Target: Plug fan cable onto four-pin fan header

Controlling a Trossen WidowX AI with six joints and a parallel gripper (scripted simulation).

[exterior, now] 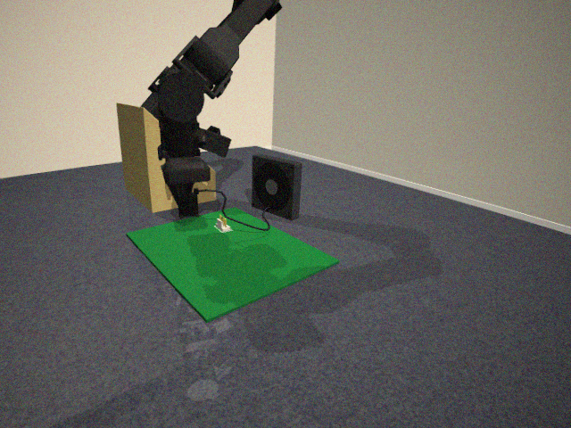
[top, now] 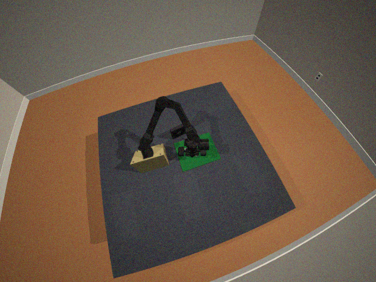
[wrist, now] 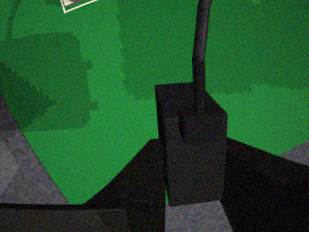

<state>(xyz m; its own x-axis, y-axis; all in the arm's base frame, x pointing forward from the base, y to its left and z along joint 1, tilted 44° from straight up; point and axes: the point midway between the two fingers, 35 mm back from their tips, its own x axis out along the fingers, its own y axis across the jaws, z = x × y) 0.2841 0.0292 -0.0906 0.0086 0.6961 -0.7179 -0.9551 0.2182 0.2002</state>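
Right now my gripper tip is 10 mm to the right of the dark fan plug and 10 mm below it. The rest, counted from my gripper tip: white four-pin fan header 90 mm to the left, 60 mm below, 20 mm behind; green board 80 mm below, 50 mm to the left, 50 mm ahead; black fan 220 mm to the left, 40 mm behind, 10 mm below.
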